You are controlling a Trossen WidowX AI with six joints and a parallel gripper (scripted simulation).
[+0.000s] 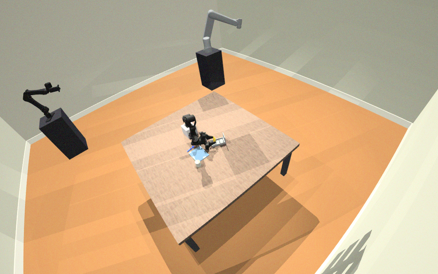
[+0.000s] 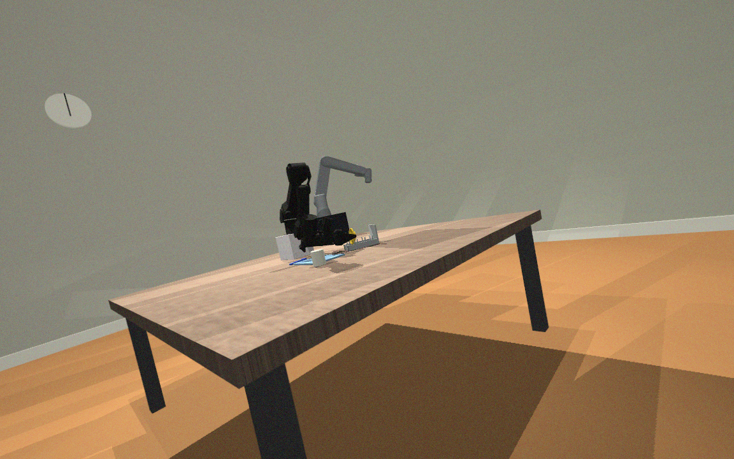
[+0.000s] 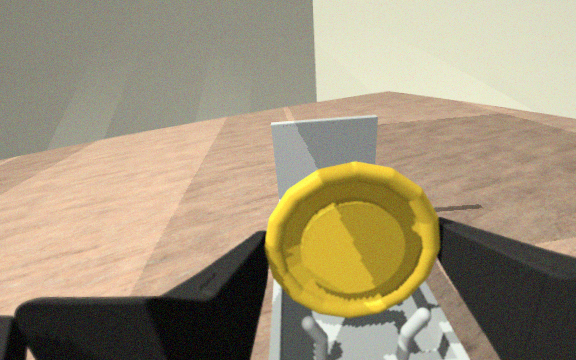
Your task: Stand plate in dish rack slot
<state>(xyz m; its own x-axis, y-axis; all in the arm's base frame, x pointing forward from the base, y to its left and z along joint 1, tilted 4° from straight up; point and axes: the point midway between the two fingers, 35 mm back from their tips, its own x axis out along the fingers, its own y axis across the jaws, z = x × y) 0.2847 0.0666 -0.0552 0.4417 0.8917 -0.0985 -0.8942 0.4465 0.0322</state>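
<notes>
Now: the yellow plate 10 mm to the right of my gripper tip. Round my gripper tip: grey dish rack 10 mm ahead, 20 mm to the left, 30 mm below; white cup 100 mm ahead, 270 mm to the right, 30 mm below; light blue mat 190 mm to the right, 50 mm below.
</notes>
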